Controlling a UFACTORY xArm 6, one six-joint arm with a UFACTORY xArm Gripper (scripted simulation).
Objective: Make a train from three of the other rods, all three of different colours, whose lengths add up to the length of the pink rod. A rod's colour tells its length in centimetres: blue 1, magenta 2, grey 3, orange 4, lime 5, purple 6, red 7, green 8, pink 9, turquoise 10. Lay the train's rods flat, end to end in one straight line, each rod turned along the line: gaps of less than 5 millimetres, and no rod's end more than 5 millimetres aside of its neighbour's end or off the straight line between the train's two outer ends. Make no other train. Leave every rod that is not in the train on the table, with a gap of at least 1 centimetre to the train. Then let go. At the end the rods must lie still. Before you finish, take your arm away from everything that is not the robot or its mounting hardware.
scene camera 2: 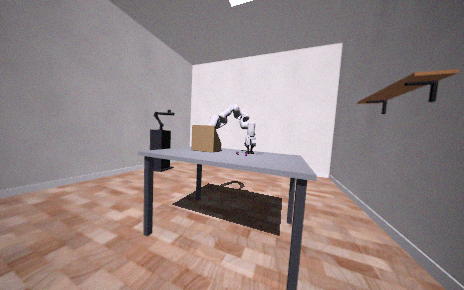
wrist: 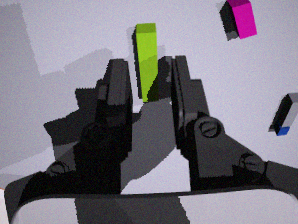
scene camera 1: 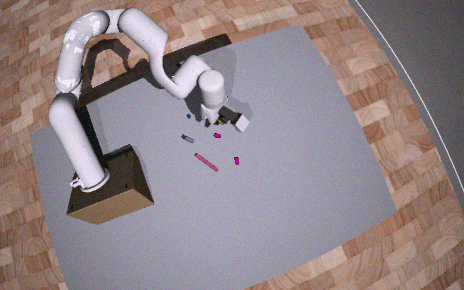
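Observation:
In the wrist view, gripper (wrist: 150, 77), plus lime rod (wrist: 146, 35).

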